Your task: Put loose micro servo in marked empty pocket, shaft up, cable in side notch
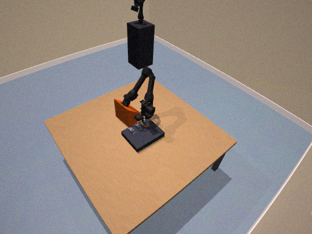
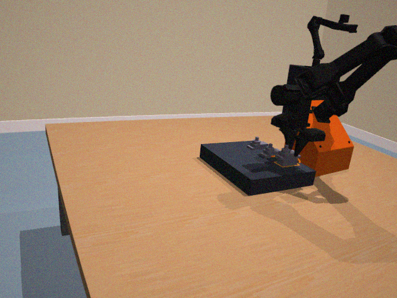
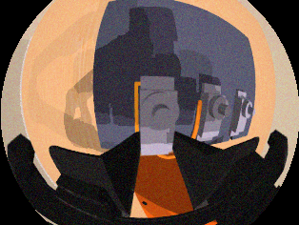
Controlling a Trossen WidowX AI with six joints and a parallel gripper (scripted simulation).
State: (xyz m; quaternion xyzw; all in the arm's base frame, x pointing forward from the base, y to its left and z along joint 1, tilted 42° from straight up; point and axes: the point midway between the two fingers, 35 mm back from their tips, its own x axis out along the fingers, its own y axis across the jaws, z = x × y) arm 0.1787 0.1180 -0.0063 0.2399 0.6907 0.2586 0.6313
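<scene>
Now: gripper tip 120 mm short of the dark deck, 80 mm to the left of it and 50 mm above it.
</scene>
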